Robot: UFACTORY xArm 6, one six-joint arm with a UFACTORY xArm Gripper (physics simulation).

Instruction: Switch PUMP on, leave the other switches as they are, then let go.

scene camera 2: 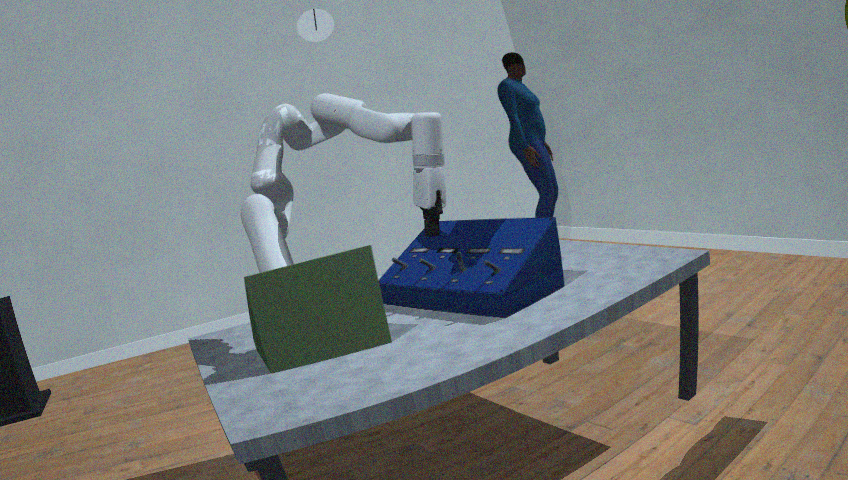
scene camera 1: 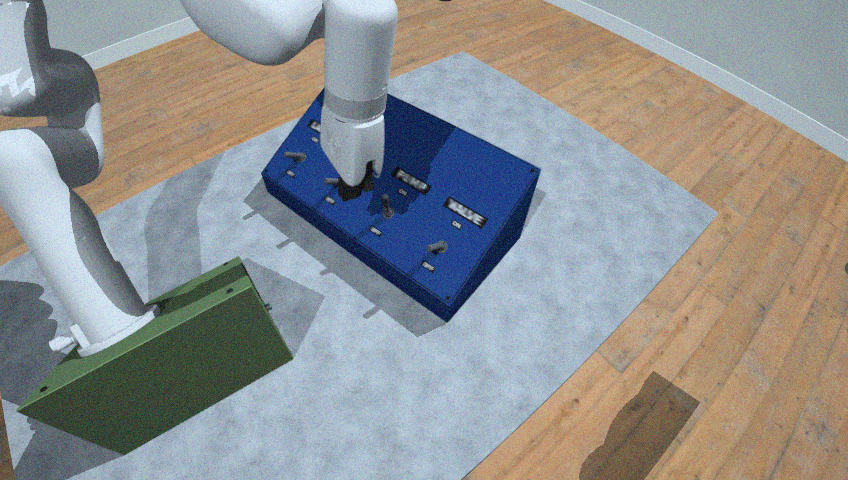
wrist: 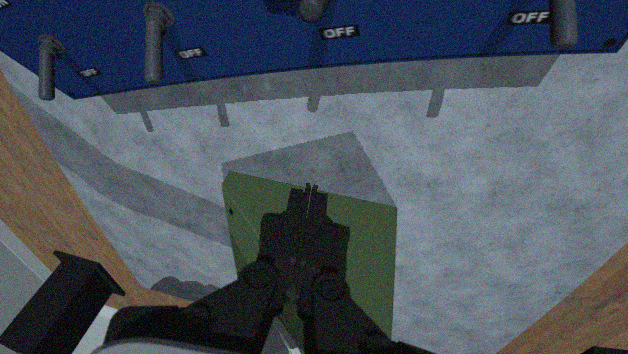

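Pixels of known places: gripper, fingertip midpoint: (scene camera 2: 432,235) (scene camera 1: 349,195) (wrist: 305,213); arm's base, link origin: (scene camera 2: 287,298) (scene camera 1: 121,332) (wrist: 286,345).
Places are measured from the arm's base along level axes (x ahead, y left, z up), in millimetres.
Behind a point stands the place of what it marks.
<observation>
A blue sloped panel (scene camera 1: 491,169) @(x 624, y -138, z 31 mm) (scene camera 2: 531,261) @(x 549, y -225, z -33 mm) carries several switches in a row. The PUMP lever (scene camera 1: 386,205) @(x 457, y -53, z -13 mm) (scene camera 2: 459,261) @(x 454, y -51, z -19 mm) (wrist: 313,9) @(x 459, y -50, z 5 mm) stands steeply up, tilted toward the ON side compared with the others. The VALVE lever (scene camera 1: 436,246) @(x 464, y -173, z -17 mm) (scene camera 2: 492,267) @(x 466, y -172, z -29 mm) (wrist: 563,22) @(x 459, y -167, z -12 mm), the second lever (scene camera 2: 426,265) @(x 423, y 64, z -29 mm) (wrist: 154,55) @(x 425, y 64, z -18 mm) and the leftmost lever (scene camera 1: 294,156) @(x 406, y 181, z -25 mm) (scene camera 2: 398,262) @(x 403, y 182, z -24 mm) (wrist: 46,75) @(x 406, y 182, z -20 mm) lean toward OFF. My gripper (scene camera 1: 352,193) @(x 386, y -58, z 63 mm) (scene camera 2: 432,233) @(x 386, y -58, z 63 mm) (wrist: 305,213) @(x 386, y -58, z 63 mm) is shut and empty. It is over the panel, left of PUMP and apart from its lever, and hides the second switch's name label in scene camera 1.
A green box (scene camera 1: 208,362) @(x 86, y -117, z -17 mm) (scene camera 2: 318,309) @(x 38, y -111, z -19 mm) stands at the arm's base on the grey table (scene camera 1: 535,344) @(x 517, y -376, z -139 mm) (scene camera 2: 416,368) @(x 135, y -333, z -139 mm). A person (scene camera 2: 523,113) stands behind the table. A dark object (scene camera 2: 14,362) (wrist: 60,300) stands beyond the table's left end. A round clock (scene camera 2: 324,26) hangs on the wall.
</observation>
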